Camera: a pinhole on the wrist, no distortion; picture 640 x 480 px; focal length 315.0 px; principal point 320.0 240.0 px. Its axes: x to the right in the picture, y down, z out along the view. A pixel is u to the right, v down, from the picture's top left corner.
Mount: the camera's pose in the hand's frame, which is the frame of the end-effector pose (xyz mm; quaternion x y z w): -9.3 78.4 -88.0 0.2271 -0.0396 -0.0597 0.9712
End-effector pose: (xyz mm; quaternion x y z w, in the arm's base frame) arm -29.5 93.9 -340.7 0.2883 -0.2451 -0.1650 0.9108
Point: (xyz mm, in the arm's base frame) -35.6 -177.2 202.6
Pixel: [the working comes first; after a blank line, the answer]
In the camera's frame: 336.4 332.5 486.1

538 455
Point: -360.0 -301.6 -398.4
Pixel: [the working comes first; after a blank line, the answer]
In the camera's frame: -24.4 -253.6 577.2

307 102
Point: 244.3 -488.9 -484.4
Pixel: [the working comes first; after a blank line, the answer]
In the camera's frame: 519.8 -426.4 291.3

outside the picture
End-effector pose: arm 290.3 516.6 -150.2 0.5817 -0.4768 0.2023 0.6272
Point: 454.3 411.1 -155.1
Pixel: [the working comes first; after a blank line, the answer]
In the camera's frame: 150.1 -145.3 205.6

550 17
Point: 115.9 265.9 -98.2
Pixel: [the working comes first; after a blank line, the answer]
In the camera's frame: 61.5 198.8 317.8

381 437
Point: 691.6 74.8 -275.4
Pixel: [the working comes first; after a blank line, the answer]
In the camera's frame: 317.1 -327.7 555.9

500 54
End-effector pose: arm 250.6 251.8 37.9 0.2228 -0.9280 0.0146 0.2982
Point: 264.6 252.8 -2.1
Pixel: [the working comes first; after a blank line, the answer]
In the camera's frame: -6.0 -29.9 141.7

307 174
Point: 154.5 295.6 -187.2
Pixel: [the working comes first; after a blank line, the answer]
In the camera's frame: -45.5 115.9 301.1

272 361
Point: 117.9 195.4 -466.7
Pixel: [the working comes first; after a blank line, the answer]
In the camera's frame: -106.9 132.8 593.4

263 310
